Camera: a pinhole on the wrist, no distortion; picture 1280 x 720 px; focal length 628.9 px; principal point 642.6 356.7 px. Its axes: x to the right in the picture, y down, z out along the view. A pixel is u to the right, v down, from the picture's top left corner.
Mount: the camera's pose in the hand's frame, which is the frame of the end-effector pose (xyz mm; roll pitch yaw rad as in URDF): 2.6 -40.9 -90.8 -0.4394 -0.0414 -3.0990
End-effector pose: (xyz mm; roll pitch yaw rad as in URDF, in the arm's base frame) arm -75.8 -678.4 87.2 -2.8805 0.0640 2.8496
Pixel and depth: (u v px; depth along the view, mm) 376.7 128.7 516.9
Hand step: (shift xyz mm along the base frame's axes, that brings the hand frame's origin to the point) -265.2 -122.4 -426.0
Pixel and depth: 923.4 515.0 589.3
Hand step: 80.3 -568.9 -249.3
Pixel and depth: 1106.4 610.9 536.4
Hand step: 195.9 -630.0 -160.2
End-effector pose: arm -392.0 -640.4 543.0 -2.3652 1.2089 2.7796
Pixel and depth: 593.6 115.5 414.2
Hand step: 51.9 -336.1 -121.7
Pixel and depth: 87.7 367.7 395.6
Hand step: -202.7 -262.6 -362.4
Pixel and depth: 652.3 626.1 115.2
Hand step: -121.9 -50.7 27.5
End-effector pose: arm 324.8 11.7 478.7 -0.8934 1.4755 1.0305
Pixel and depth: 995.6 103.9 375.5
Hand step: -53.3 310.2 213.8
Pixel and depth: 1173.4 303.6 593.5
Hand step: 58.9 510.5 512.4
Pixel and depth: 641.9 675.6 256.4
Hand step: 221.3 173.5 5.2
